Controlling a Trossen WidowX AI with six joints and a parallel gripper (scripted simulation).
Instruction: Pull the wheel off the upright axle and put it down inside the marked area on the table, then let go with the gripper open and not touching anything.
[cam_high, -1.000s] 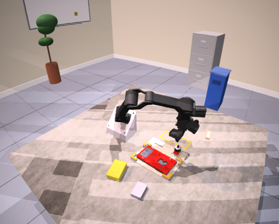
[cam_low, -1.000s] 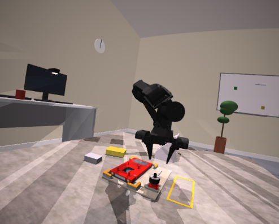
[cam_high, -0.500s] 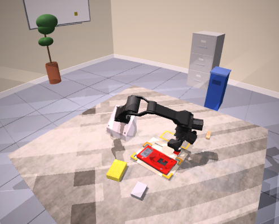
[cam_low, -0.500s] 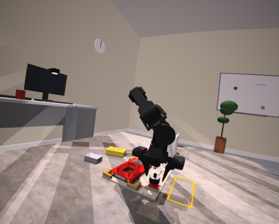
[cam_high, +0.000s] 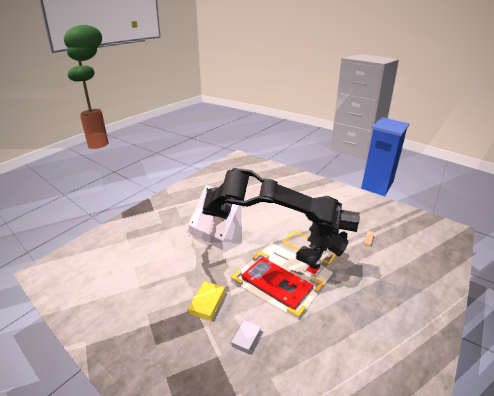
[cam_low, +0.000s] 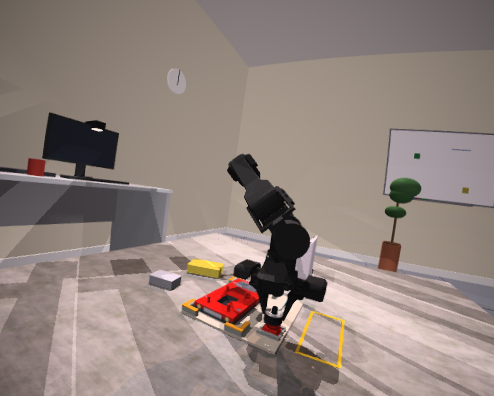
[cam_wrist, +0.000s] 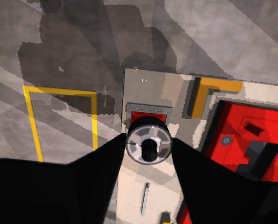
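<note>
Right now the axle is right at my gripper tip. The rest, counted from my gripper tip: small tan block (14 cm ahead, 25 cm to the left, 3 cm below); grey block (7 cm behind, 33 cm to the right, 3 cm below); wheel (right at my gripper tip).
</note>
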